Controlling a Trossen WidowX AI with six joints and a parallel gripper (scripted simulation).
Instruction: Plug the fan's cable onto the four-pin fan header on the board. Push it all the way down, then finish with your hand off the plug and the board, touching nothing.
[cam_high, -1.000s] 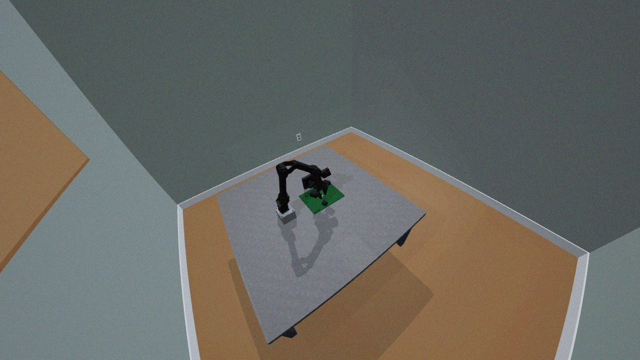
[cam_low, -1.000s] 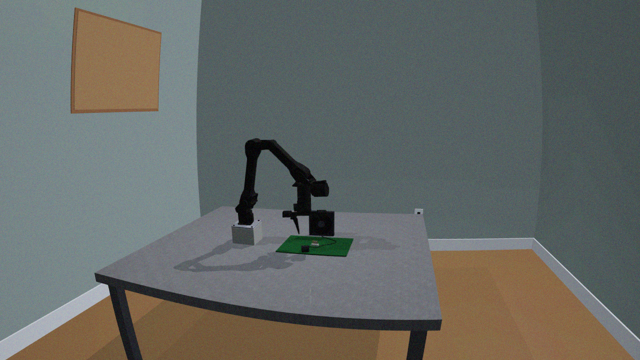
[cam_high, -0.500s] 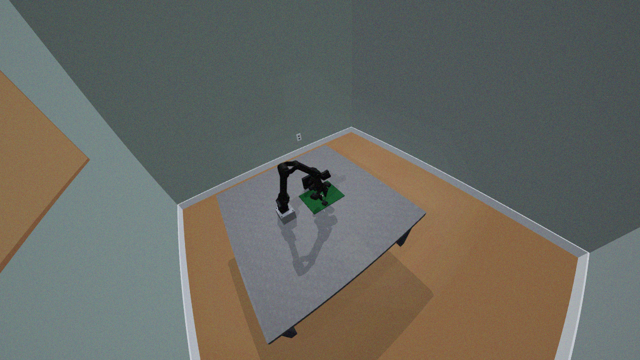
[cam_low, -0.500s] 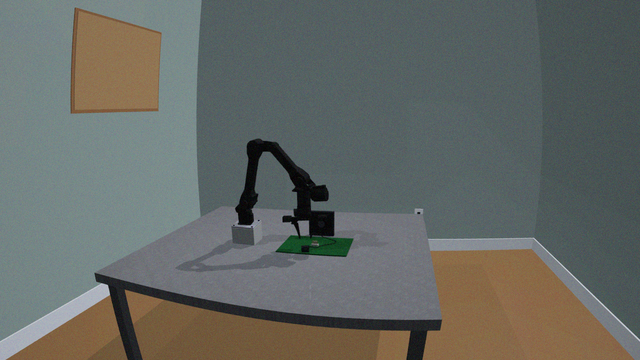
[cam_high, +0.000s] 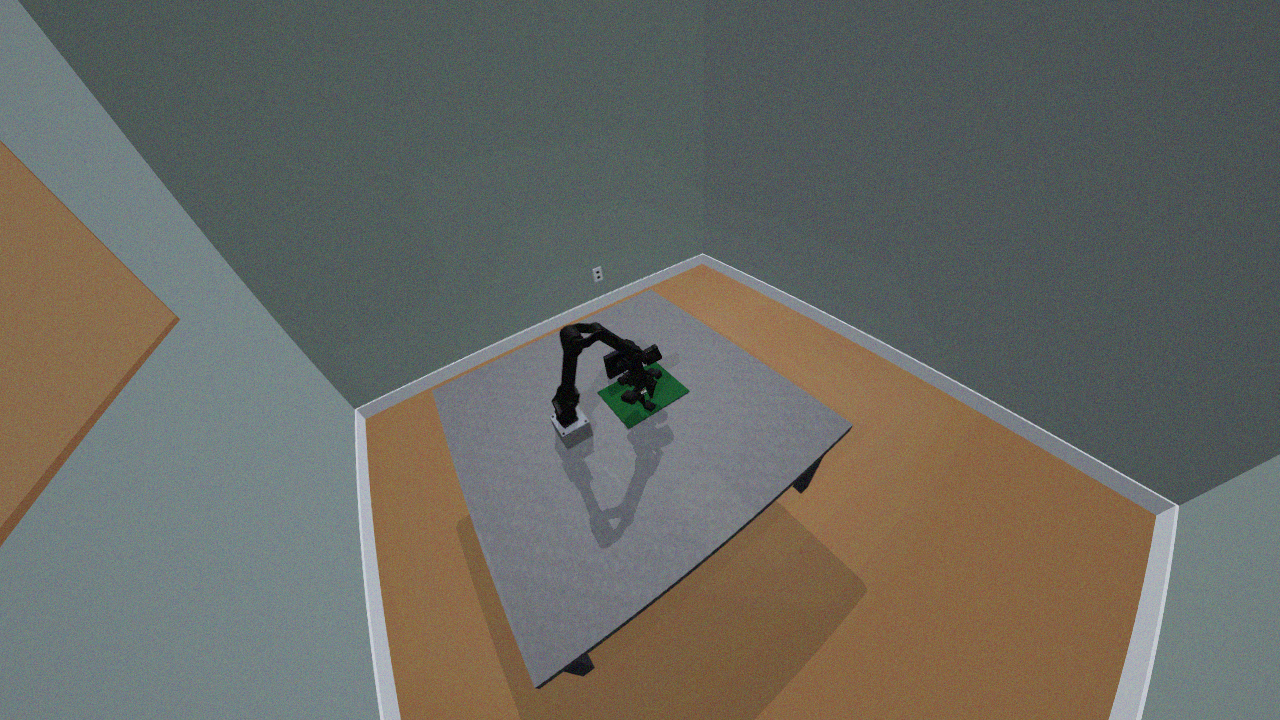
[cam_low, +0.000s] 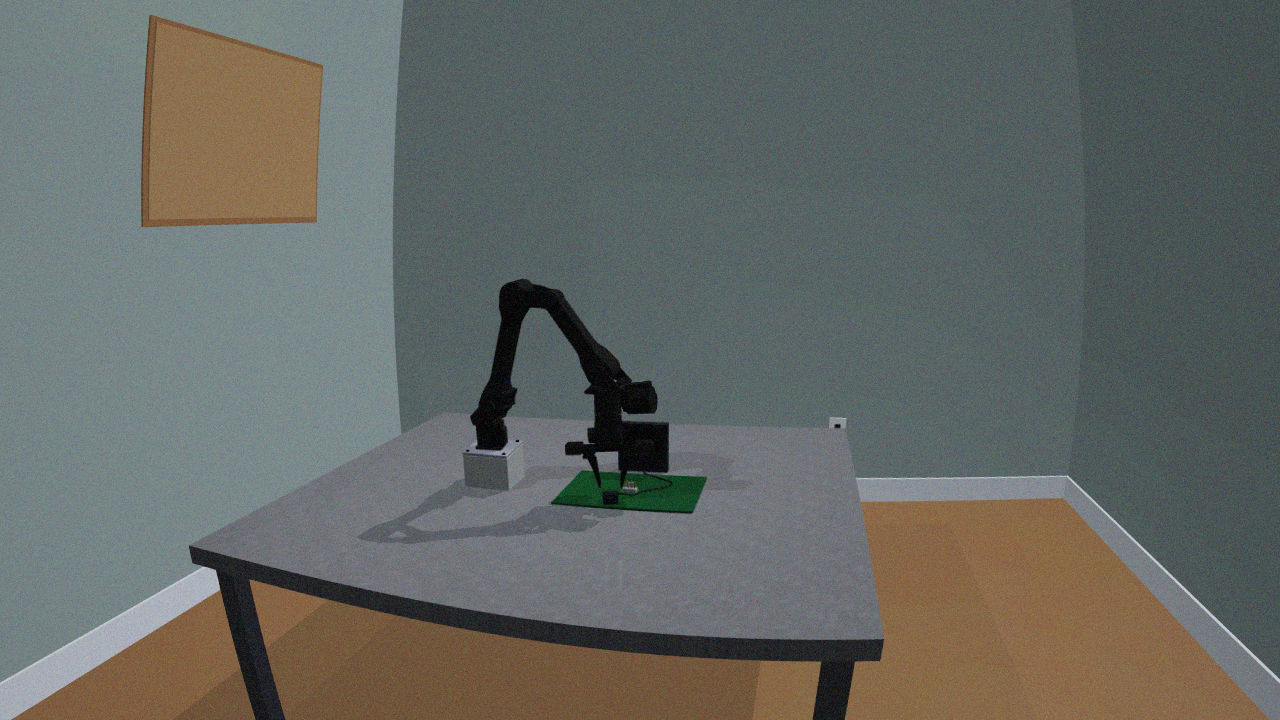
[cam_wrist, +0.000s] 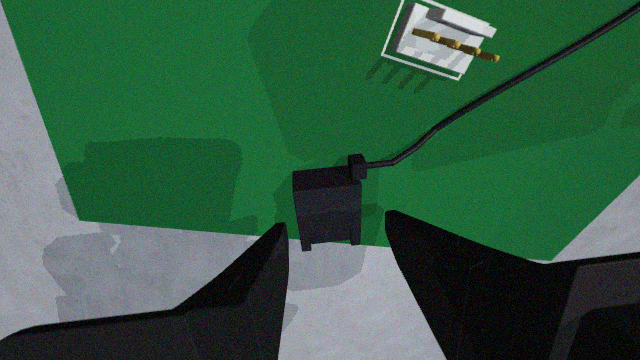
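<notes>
Right now my gripper tip is 1 cm to the left of the black plug and 2 cm above it. From my gripper tip the other things lie so: green board 4 cm ahead, 8 cm to the left, 5 cm below; then white four-pin fan header 3 cm ahead, 7 cm to the left, 3 cm below; then fan 4 cm ahead, 24 cm to the left, 3 cm above.
</notes>
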